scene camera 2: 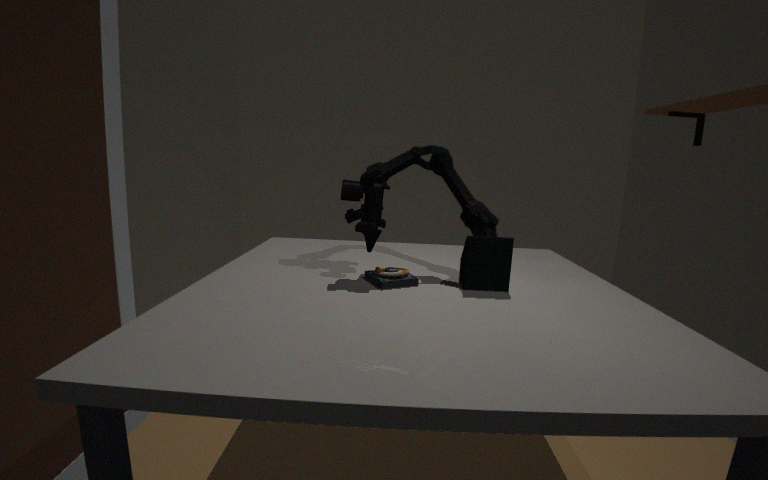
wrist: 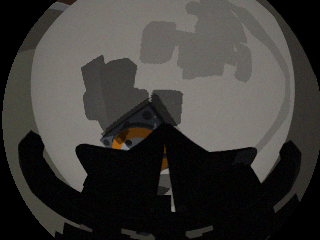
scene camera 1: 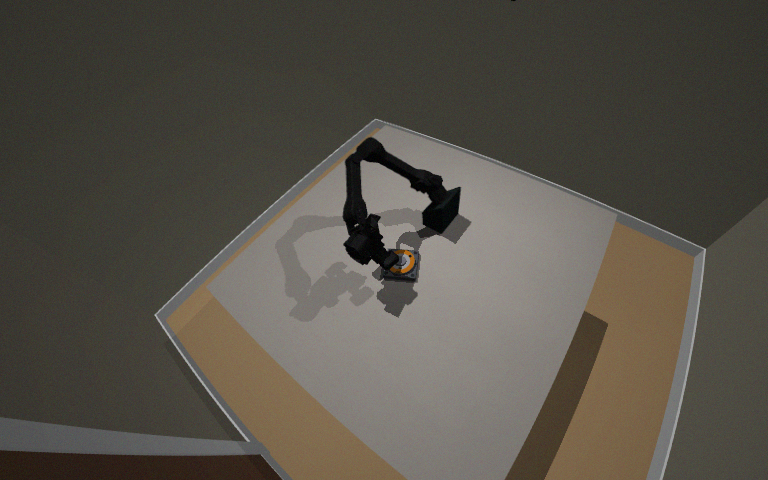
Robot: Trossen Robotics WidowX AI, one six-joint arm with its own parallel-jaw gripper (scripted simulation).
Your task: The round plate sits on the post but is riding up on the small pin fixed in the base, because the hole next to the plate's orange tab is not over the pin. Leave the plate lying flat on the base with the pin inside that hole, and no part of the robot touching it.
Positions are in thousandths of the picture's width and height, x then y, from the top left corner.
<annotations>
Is the gripper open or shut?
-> Shut.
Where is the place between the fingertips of the gripper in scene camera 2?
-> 481, 526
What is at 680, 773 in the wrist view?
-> The gripper.
</annotations>
